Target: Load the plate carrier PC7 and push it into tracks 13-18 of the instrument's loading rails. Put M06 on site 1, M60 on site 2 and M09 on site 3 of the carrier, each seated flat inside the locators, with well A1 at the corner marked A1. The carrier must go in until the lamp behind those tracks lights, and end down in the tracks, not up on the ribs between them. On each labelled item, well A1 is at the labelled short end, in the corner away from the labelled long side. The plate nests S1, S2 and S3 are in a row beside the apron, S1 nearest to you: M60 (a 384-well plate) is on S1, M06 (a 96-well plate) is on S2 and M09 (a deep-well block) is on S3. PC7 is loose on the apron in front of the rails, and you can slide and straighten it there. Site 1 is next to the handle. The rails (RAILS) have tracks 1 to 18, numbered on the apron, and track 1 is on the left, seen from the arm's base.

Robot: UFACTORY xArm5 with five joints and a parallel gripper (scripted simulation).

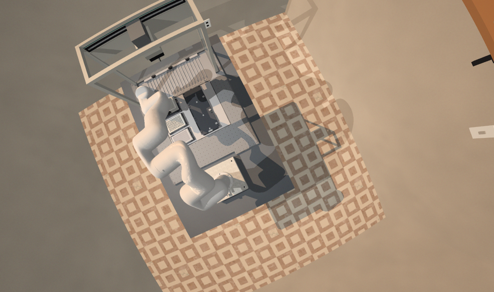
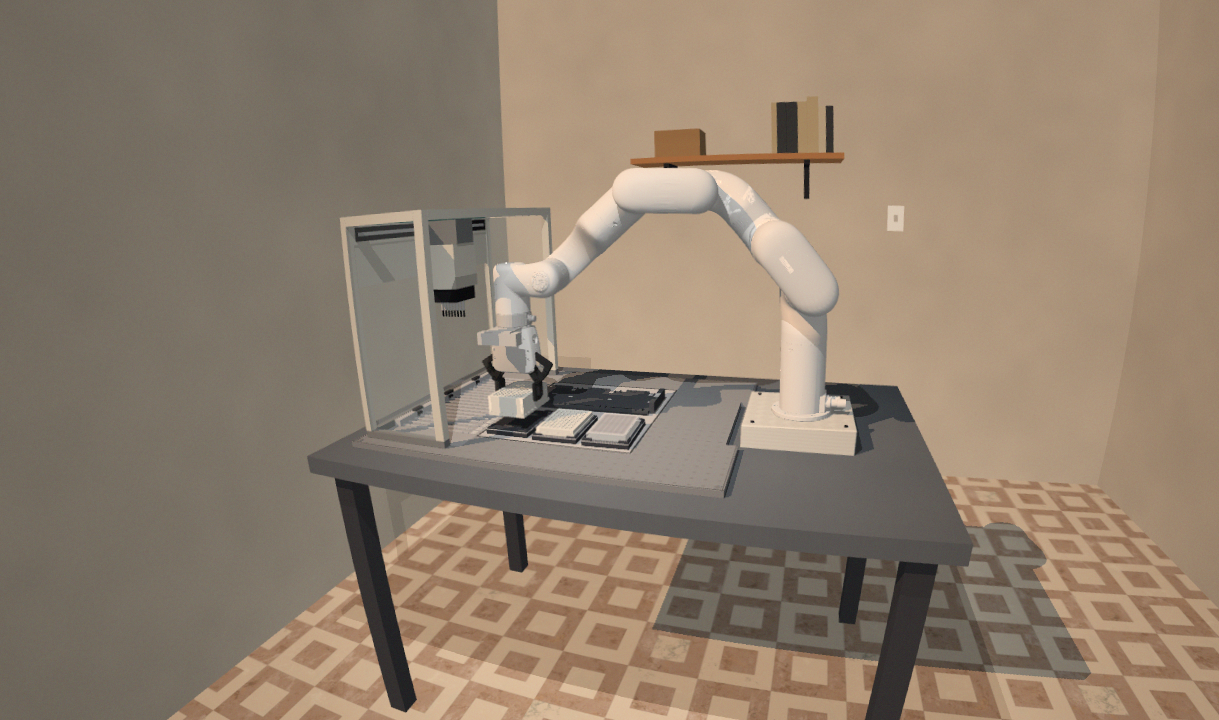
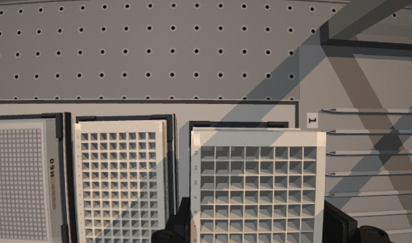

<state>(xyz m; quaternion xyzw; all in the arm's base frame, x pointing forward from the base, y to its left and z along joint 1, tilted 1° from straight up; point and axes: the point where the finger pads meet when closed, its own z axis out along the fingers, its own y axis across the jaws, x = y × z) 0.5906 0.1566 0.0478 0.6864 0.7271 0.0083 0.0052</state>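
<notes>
Right now the plate nest S3 is 70 mm below my hand. Round my hand: plate carrier PC7: 90 mm behind, 190 mm to the right, 60 mm below; white plate: 110 mm behind, 50 mm below; deep-well block M09: 10 mm below.
</notes>
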